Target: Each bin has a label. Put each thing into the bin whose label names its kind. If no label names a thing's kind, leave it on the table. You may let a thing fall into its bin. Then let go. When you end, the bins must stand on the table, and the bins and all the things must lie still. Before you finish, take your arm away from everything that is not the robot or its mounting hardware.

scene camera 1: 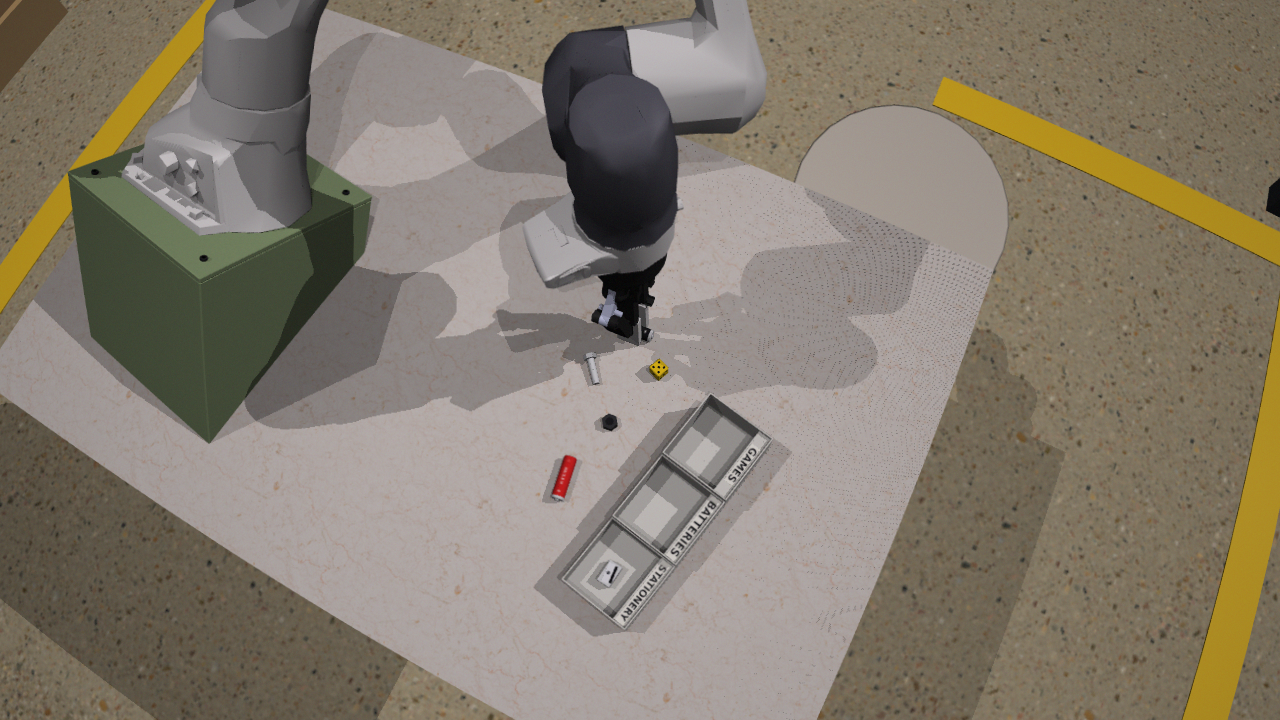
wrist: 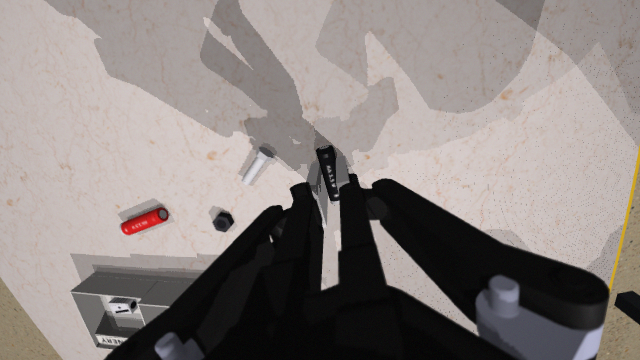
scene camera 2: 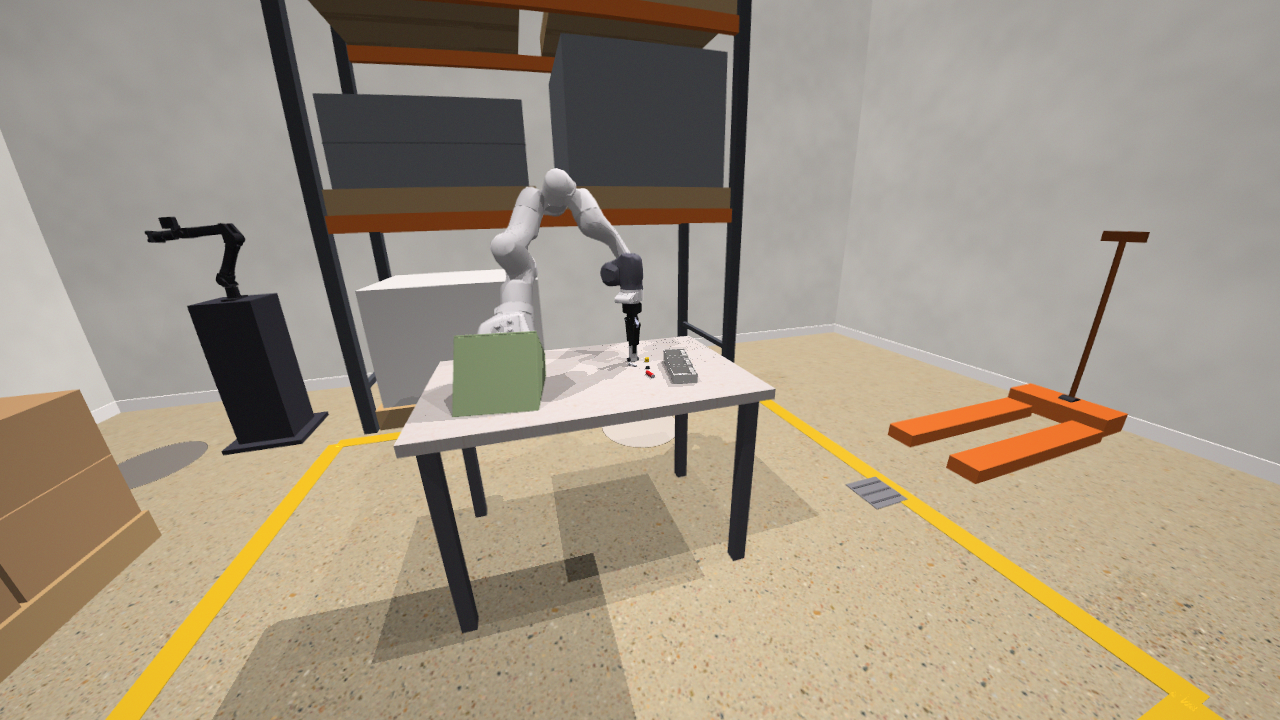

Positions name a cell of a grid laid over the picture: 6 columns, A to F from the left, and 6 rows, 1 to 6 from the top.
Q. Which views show my gripper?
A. Scene camera 1, the wrist view and scene camera 2: all of them.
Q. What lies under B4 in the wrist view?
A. A red battery.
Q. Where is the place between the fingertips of my gripper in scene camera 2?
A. C4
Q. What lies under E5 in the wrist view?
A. My gripper.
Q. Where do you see a black battery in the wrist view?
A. D3
